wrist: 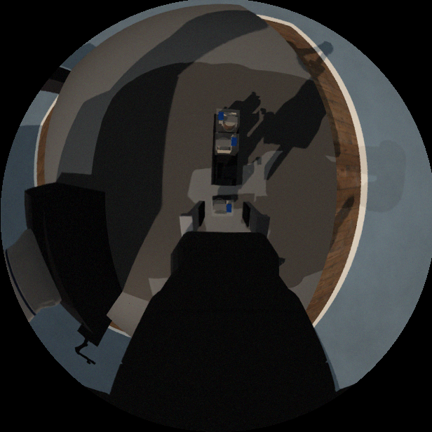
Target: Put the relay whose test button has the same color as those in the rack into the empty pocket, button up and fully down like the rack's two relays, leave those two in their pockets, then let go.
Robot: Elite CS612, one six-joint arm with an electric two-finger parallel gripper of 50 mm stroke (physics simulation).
Observation:
In view: the gripper (223, 208) and a relay rack (223, 171).

